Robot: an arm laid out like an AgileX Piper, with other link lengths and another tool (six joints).
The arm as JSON. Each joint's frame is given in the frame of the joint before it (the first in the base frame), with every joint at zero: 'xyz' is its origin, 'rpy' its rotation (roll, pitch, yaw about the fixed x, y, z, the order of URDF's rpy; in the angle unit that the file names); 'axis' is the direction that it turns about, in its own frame. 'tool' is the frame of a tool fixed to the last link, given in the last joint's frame.
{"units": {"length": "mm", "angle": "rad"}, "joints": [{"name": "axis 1", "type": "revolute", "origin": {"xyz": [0.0, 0.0, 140.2], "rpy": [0.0, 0.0, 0.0]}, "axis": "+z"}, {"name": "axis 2", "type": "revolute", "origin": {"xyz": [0.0, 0.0, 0.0], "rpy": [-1.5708, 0.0, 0.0]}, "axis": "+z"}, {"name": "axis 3", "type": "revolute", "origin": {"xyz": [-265.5, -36.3, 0.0], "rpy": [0.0, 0.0, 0.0]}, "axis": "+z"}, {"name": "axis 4", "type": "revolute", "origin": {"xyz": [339.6, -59.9, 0.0], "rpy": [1.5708, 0.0, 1.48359]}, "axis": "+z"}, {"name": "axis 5", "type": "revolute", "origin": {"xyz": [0.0, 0.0, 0.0], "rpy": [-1.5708, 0.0, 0.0]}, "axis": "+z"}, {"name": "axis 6", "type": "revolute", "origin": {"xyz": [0.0, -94.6, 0.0], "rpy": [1.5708, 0.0, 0.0]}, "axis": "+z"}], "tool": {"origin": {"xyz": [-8.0, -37.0, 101.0], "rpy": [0.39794, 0.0, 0.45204]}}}
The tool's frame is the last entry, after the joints.
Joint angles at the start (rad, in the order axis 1, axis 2, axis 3, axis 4, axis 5, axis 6):
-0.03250, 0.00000, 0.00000, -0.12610, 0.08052, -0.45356
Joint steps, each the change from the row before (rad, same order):
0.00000, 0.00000, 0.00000, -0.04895, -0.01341, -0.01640
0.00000, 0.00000, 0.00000, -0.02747, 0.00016, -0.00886
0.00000, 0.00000, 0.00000, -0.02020, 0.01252, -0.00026
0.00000, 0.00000, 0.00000, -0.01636, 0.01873, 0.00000
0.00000, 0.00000, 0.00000, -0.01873, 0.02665, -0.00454
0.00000, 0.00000, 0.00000, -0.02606, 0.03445, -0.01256
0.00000, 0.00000, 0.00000, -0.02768, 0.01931, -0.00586
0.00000, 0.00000, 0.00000, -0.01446, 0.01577, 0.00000
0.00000, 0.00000, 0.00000, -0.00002, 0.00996, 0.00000
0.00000, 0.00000, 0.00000, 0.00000, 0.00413, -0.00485
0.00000, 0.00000, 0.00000, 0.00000, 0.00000, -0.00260
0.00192, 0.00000, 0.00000, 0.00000, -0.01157, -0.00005
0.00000, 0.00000, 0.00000, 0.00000, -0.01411, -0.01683
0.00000, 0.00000, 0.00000, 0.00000, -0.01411, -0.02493
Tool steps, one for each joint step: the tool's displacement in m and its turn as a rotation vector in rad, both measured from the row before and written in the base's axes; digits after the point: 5 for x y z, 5 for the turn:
-0.00042, 0.00153, 0.00437, -0.06573, -0.01095, -0.00249
-0.00004, 0.00070, 0.00091, -0.03619, 0.00145, -0.00261
0.00028, -0.00021, -0.00185, -0.01974, 0.01289, -0.00440
0.00038, -0.00064, -0.00313, -0.01532, 0.01874, -0.00570
0.00043, -0.00099, -0.00445, -0.02177, 0.02668, -0.00806
0.00037, -0.00132, -0.00551, -0.03658, 0.03488, -0.01082
0.00007, -0.00093, -0.00269, -0.03229, 0.01981, -0.00762
0.00000, -0.00101, -0.00251, -0.01348, 0.01542, -0.00618
0.00000, -0.00063, -0.00186, 0.00056, 0.00942, -0.00318
0.00002, -0.00010, -0.00068, -0.00456, 0.00438, -0.00079
0.00001, 0.00008, 0.00005, -0.00257, 0.00026, 0.00029
0.00008, 0.00125, 0.00216, -0.00072, -0.01094, 0.00562
0.00005, 0.00144, 0.00295, -0.01749, -0.01182, 0.00606
0.00003, 0.00172, 0.00308, -0.02556, -0.01119, 0.00648

